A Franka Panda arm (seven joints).
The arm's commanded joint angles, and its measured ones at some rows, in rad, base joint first. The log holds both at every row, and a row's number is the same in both.
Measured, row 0:
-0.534, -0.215, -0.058, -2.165, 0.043, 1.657, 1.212
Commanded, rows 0 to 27:
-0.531, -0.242, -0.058, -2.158, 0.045, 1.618, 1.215
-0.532, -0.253, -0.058, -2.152, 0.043, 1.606, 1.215
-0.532, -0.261, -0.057, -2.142, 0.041, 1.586, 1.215
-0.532, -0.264, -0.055, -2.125, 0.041, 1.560, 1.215
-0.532, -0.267, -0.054, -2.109, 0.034, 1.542, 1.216
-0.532, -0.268, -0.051, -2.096, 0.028, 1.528, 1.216
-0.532, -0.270, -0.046, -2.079, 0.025, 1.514, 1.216
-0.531, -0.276, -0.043, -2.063, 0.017, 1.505, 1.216
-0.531, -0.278, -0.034, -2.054, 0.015, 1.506, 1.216
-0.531, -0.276, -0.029, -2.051, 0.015, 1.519, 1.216
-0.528, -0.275, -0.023, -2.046, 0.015, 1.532, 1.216
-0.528, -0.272, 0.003, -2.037, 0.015, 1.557, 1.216
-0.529, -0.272, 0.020, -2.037, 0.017, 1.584, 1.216
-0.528, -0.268, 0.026, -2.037, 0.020, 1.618, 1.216
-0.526, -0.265, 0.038, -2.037, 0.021, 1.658, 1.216
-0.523, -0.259, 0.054, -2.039, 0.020, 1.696, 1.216
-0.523, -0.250, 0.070, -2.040, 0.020, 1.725, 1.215
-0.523, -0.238, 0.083, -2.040, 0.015, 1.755, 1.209
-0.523, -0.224, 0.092, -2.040, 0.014, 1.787, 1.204
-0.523, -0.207, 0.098, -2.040, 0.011, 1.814, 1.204
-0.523, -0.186, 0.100, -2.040, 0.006, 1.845, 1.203
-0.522, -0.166, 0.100, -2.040, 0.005, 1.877, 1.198
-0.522, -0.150, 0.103, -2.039, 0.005, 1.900, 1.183
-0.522, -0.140, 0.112, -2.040, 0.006, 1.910, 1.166
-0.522, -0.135, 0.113, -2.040, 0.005, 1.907, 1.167
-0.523, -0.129, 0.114, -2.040, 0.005, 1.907, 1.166
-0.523, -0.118, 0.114, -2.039, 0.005, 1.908, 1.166
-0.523, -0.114, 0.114, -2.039, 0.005, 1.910, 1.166
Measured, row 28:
-0.520, -0.130, 0.104, -2.051, 0.022, 1.903, 1.176
